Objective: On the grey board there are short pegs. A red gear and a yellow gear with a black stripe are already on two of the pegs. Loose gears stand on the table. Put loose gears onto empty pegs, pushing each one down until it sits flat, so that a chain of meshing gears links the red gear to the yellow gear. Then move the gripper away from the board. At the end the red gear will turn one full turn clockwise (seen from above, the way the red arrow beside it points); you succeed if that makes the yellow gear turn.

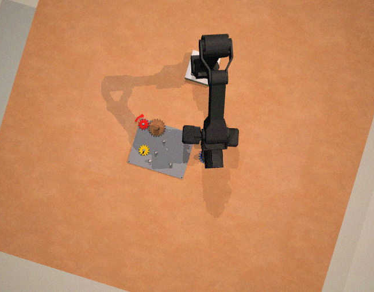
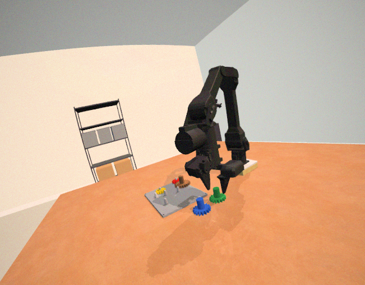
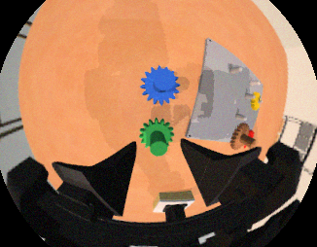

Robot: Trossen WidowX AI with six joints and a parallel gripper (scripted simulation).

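The green gear lies 1 cm below my gripper tip. The rest, counted from my gripper tip: blue gear 7 cm ahead, 1 cm to the left, 1 cm below; brown gear 1 cm ahead, 19 cm to the right; yellow gear 10 cm ahead, 22 cm to the right, 1 cm below.
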